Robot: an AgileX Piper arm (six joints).
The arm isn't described. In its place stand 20 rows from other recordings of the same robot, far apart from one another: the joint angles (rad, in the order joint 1, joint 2, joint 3, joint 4, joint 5, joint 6), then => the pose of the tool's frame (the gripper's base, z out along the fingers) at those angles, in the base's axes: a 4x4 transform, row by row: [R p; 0 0 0 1], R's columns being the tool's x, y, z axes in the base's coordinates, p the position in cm.
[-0.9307, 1.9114, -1.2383, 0.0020, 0.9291, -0.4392] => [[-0.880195 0.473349 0.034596 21.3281], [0.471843 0.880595 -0.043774 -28.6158], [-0.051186 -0.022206 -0.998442 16.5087], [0 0 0 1]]
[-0.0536, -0.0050, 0.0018, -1.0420, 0.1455, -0.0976] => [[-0.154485 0.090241 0.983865 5.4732], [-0.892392 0.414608 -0.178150 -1.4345], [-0.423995 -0.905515 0.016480 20.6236], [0 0 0 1]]
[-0.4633, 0.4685, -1.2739, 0.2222, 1.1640, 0.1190] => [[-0.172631 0.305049 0.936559 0.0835], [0.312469 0.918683 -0.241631 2.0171], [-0.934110 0.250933 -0.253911 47.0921], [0 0 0 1]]
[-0.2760, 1.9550, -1.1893, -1.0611, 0.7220, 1.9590] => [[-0.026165 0.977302 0.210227 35.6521], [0.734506 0.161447 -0.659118 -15.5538], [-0.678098 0.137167 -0.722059 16.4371], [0 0 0 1]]
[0.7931, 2.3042, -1.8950, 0.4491, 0.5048, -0.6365] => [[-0.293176 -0.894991 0.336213 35.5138], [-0.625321 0.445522 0.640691 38.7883], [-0.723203 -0.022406 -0.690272 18.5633], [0 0 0 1]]
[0.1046, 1.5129, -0.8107, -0.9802, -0.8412, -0.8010] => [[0.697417 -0.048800 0.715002 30.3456], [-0.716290 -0.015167 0.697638 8.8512], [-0.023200 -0.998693 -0.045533 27.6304], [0 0 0 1]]
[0.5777, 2.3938, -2.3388, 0.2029, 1.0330, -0.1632] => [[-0.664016 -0.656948 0.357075 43.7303], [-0.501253 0.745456 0.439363 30.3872], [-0.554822 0.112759 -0.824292 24.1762], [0 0 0 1]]
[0.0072, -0.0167, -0.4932, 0.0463, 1.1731, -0.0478] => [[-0.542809 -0.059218 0.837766 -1.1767], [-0.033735 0.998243 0.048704 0.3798], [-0.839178 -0.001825 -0.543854 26.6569], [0 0 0 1]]
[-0.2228, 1.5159, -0.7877, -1.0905, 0.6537, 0.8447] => [[-0.871365 0.356120 0.337494 26.2035], [0.072389 0.773658 -0.629455 -10.9689], [-0.485267 -0.524053 -0.699917 21.1076], [0 0 0 1]]
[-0.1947, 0.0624, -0.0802, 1.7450, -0.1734, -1.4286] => [[0.181414 0.315950 0.931270 5.2978], [0.279231 0.891457 -0.356838 -2.6208], [-0.942931 0.324775 0.073500 23.3984], [0 0 0 1]]
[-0.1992, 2.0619, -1.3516, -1.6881, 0.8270, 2.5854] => [[0.259859 0.857718 0.443614 41.6471], [0.467104 0.290423 -0.835146 -15.1925], [-0.845155 0.424234 -0.325174 19.5750], [0 0 0 1]]
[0.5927, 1.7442, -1.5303, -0.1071, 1.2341, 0.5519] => [[-0.970880 -0.067604 0.229830 30.1496], [-0.061615 0.997550 0.033143 19.1980], [-0.231508 0.018017 -0.972666 29.6115], [0 0 0 1]]
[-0.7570, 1.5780, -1.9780, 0.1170, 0.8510, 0.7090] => [[0.260831 0.622523 0.737856 25.0274], [0.723496 0.379980 -0.576341 -22.5460], [-0.639156 0.684164 -0.351282 50.9966], [0 0 0 1]]
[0.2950, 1.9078, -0.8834, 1.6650, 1.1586, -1.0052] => [[-0.995939 -0.085504 0.028192 28.5776], [0.003769 0.273268 0.961931 17.3594], [-0.089953 0.958130 -0.271836 16.2947], [0 0 0 1]]
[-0.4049, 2.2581, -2.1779, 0.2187, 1.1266, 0.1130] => [[-0.742251 0.469839 0.477822 46.5929], [0.538662 0.842480 0.008355 -18.0293], [-0.398630 0.263586 -0.878417 26.0589], [0 0 0 1]]
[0.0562, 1.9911, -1.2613, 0.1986, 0.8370, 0.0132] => [[-0.992900 0.076095 0.091434 37.2142], [0.089427 0.984343 0.151896 3.4291], [-0.078444 0.158994 -0.984158 14.2838], [0 0 0 1]]
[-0.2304, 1.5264, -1.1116, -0.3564, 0.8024, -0.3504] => [[-0.902114 -0.218215 0.372253 29.7260], [-0.352758 0.869793 -0.344997 -9.3176], [-0.248499 -0.442542 -0.861629 26.8561], [0 0 0 1]]
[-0.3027, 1.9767, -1.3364, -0.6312, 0.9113, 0.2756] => [[-0.975104 0.218343 0.038704 35.8511], [0.170177 0.848747 -0.500668 -15.6423], [-0.142168 -0.481617 -0.864774 17.5495], [0 0 0 1]]
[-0.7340, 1.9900, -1.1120, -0.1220, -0.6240, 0.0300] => [[-0.168145 0.605944 0.777534 32.4836], [0.058835 0.793527 -0.605684 -28.4335], [-0.984005 -0.056097 -0.169078 18.7045], [0 0 0 1]]
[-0.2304, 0.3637, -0.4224, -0.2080, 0.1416, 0.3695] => [[0.048808 0.252059 0.966480 8.2787], [0.155694 0.953885 -0.256637 -2.2143], [-0.986599 0.163001 0.007313 31.8422], [0 0 0 1]]
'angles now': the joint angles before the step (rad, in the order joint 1, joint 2, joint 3, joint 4, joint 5, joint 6). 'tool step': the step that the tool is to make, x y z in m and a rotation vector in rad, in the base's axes. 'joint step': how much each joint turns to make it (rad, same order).
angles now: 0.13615 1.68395 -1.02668 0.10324 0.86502 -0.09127
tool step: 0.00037 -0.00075 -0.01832 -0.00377 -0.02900 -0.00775
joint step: 0.00001 0.02640 0.05014 -0.00186 -0.10531 0.00000
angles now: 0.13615 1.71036 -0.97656 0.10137 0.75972 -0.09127
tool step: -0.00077 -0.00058 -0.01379 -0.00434 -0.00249 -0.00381
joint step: 0.00001 0.02490 0.03130 -0.00125 -0.05838 0.00001
